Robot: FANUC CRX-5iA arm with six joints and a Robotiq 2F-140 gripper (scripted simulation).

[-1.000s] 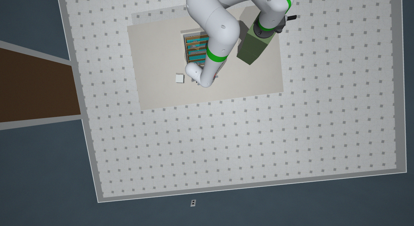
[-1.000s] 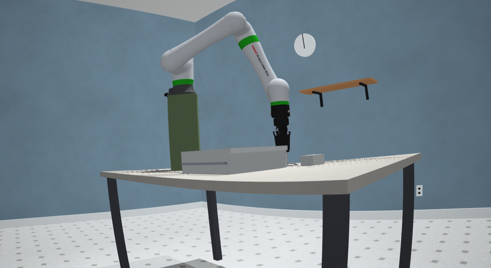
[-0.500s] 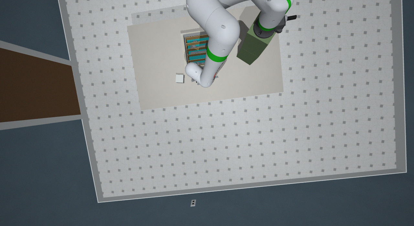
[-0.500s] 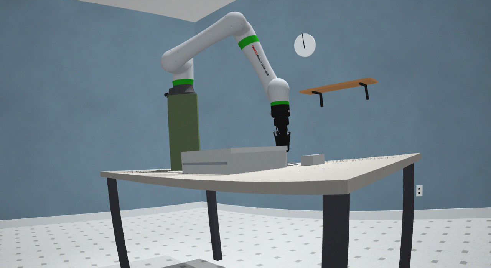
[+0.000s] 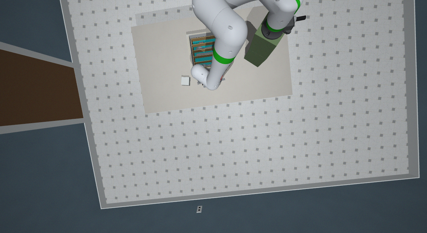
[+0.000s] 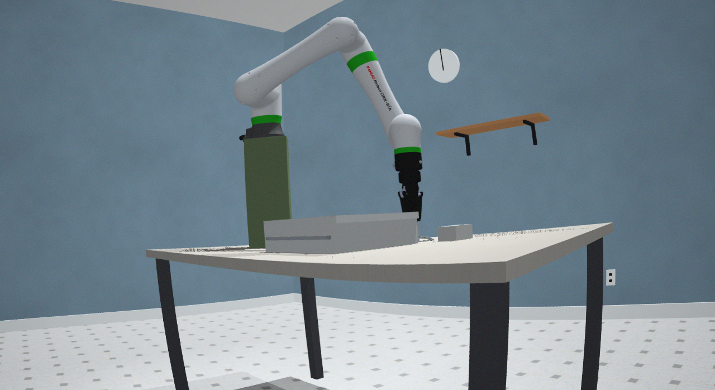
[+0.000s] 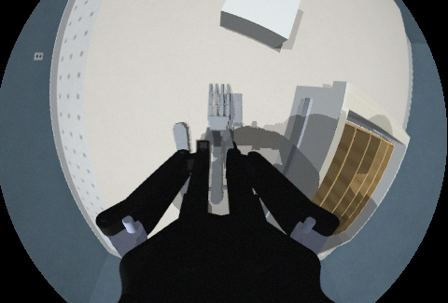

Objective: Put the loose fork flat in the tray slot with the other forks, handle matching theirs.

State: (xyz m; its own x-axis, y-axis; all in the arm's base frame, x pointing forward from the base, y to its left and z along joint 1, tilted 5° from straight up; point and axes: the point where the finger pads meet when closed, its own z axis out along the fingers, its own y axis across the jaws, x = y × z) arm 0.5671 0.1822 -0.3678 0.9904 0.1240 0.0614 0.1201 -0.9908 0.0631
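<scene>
Right now the cutlery tray is 27 cm to the right of my hand, 7 cm behind it and 2 cm above it. From my hand the other things lie so: white box 19 cm ahead, 2 cm to the right, 1 cm below.
</scene>
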